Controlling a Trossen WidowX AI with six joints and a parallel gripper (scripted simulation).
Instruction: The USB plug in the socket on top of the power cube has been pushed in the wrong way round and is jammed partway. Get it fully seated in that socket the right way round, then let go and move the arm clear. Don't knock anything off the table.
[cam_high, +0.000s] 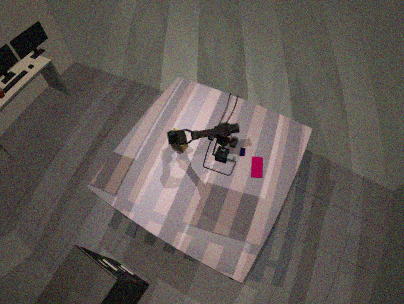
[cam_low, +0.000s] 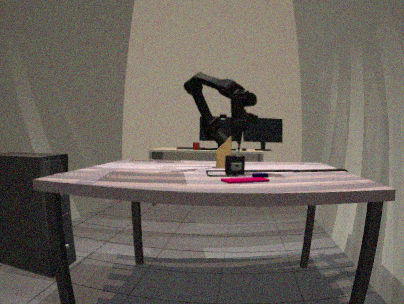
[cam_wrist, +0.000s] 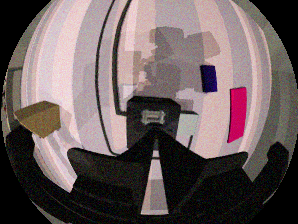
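The USB socket lies 6 cm below my gripper tip. The rest, counted from my gripper tip: USB plug (2 cm below); magenta flat block (25 cm ahead, 4 cm to the left, 12 cm below); small dark blue block (11 cm ahead, 9 cm to the left, 12 cm below).
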